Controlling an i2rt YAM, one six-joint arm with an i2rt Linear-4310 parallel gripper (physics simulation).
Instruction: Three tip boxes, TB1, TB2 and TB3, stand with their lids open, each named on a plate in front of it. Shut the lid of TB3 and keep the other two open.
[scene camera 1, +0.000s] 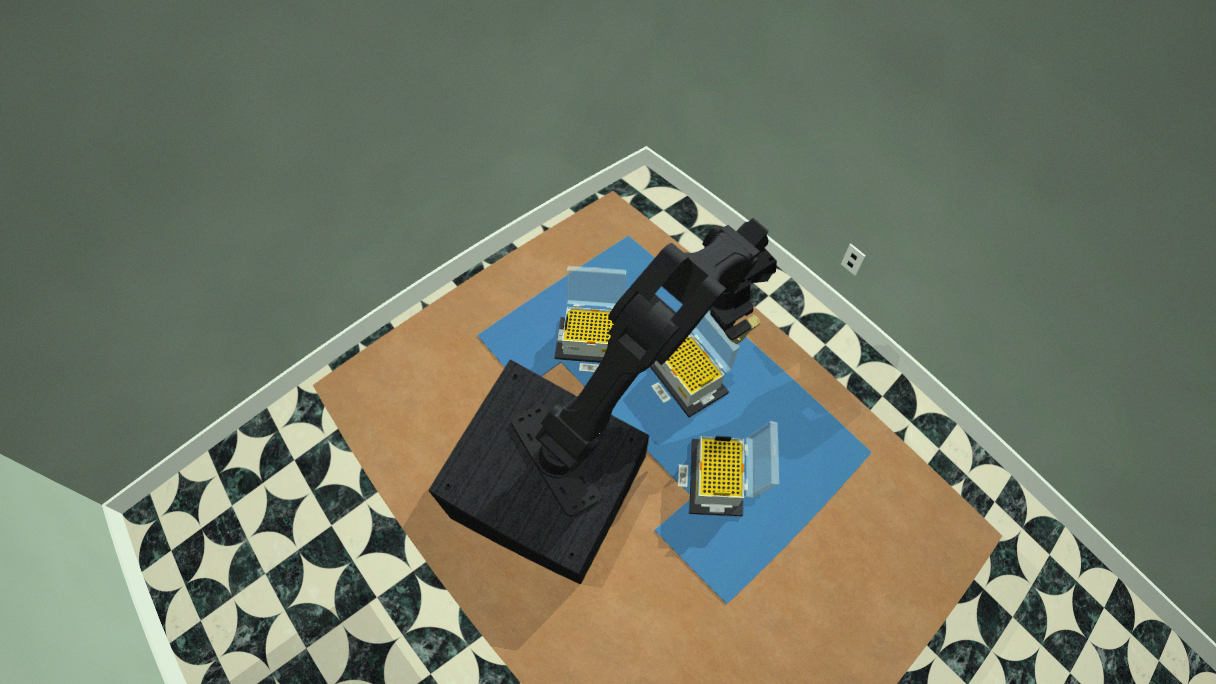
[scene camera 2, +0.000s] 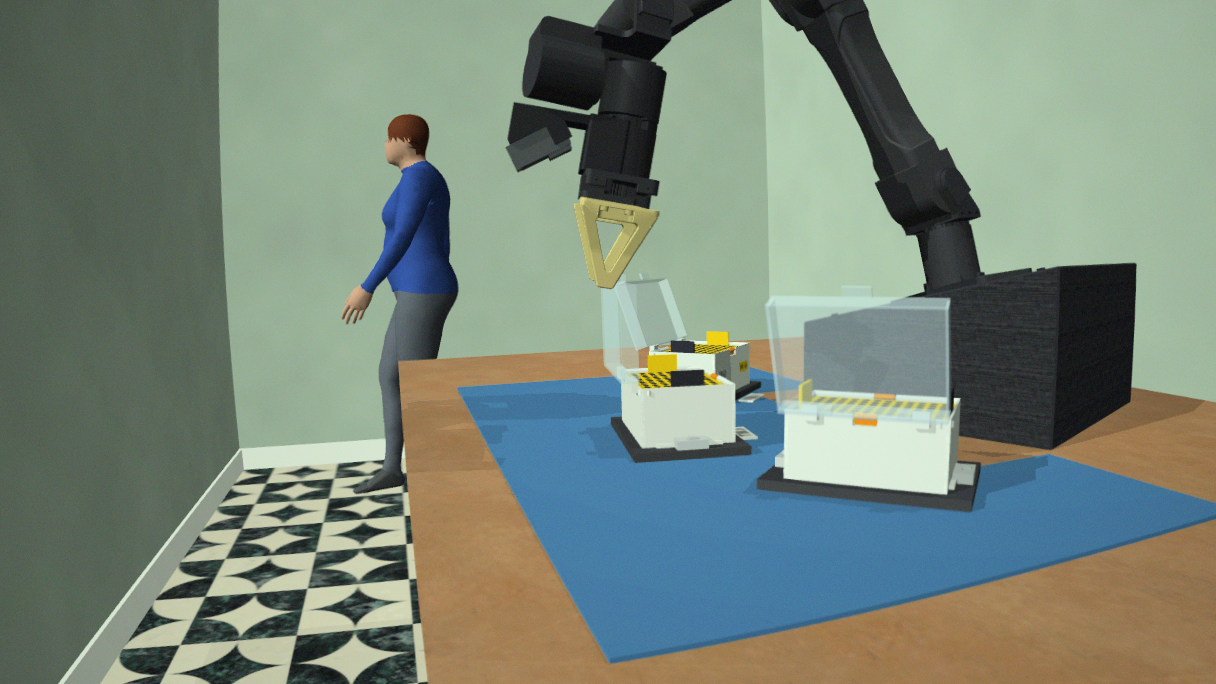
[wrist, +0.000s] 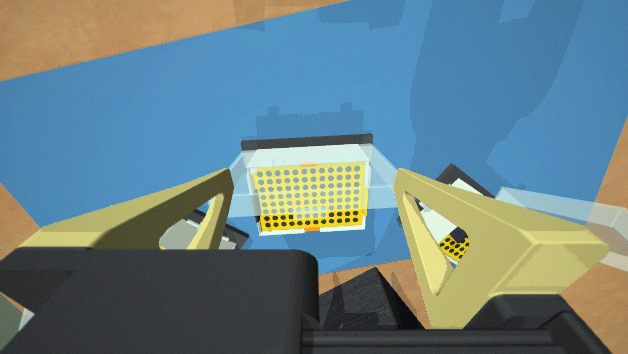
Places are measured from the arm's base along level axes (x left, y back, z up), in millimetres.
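Where they show: gripper, fingertip midpoint: (scene camera 1: 724, 324) (scene camera 2: 600, 284) (wrist: 313, 177); arm's base, link origin: (scene camera 1: 555, 460) (scene camera 2: 956, 294).
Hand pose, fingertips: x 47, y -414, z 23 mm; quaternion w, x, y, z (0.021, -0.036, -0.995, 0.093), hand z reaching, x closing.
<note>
Each offset is from my fingertips to the centre of the thing. Level surfaces: height alone.
Three white tip boxes with yellow racks and raised clear lids stand on dark bases. Their name plates are too small to read, so I cannot tell which is TB3. The middle box {dx +5, dy +68, dz -86 mm} (scene camera 1: 693, 365) (scene camera 2: 680, 416) (wrist: 310, 223) has its lid {dx +4, dy +16, dz -41 mm} (scene camera 1: 722, 344) (scene camera 2: 613, 340) (wrist: 242, 204) standing nearly upright. My gripper (scene camera 1: 744, 330) (scene camera 2: 605, 285) (wrist: 313, 177) is open and empty, its tips at the top edge of that lid; contact is unclear. Another box (scene camera 1: 721, 467) (scene camera 2: 867, 450) (wrist: 462, 186) and the third box (scene camera 1: 586, 327) (scene camera 2: 735, 365) also have open lids.
The boxes stand on a blue mat {dz -150 mm} (scene camera 1: 790, 527) (scene camera 2: 646, 578) (wrist: 150, 110) on a brown table {dz -153 mm} (scene camera 1: 850, 578) (scene camera 2: 476, 544). The arm's black base block (scene camera 1: 501, 501) (scene camera 2: 1088, 357) stands behind the boxes' plates. A person (scene camera 2: 420, 229) stands beyond the table.
</note>
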